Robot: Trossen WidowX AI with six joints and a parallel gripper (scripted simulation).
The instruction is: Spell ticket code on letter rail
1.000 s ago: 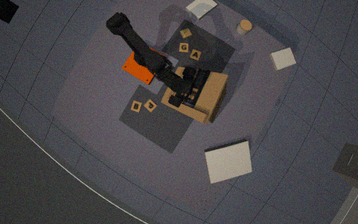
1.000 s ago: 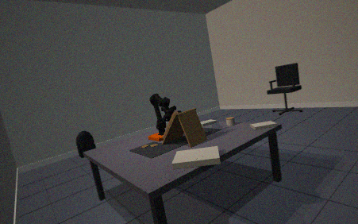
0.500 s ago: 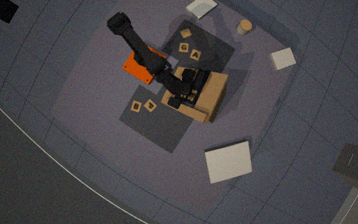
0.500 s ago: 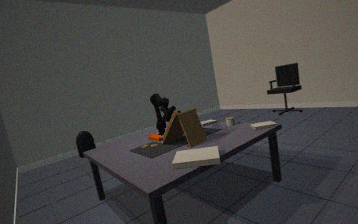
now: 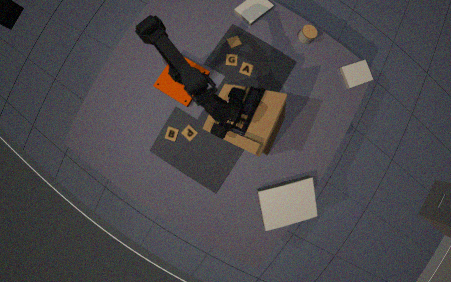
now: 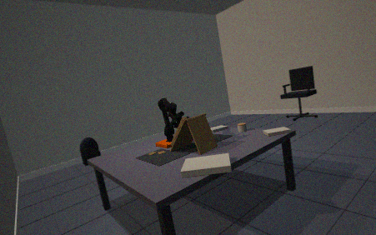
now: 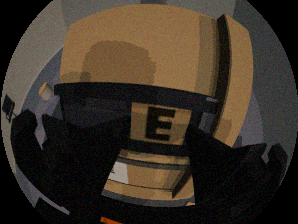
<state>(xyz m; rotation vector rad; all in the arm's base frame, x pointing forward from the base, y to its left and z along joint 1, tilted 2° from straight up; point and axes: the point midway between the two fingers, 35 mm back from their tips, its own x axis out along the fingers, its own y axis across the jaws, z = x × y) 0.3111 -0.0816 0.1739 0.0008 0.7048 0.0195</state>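
Now: the white ticket 70 mm behind my gripper tip, 70 mm to the left of it and 80 mm below it. Also, from my gripper tip: small cup: 110 mm ahead, 590 mm to the left, 140 mm below; then white slab: 390 mm ahead, 230 mm to the right, 150 mm below; then dark mat: 140 mm behind, 60 mm to the left, 170 mm below.
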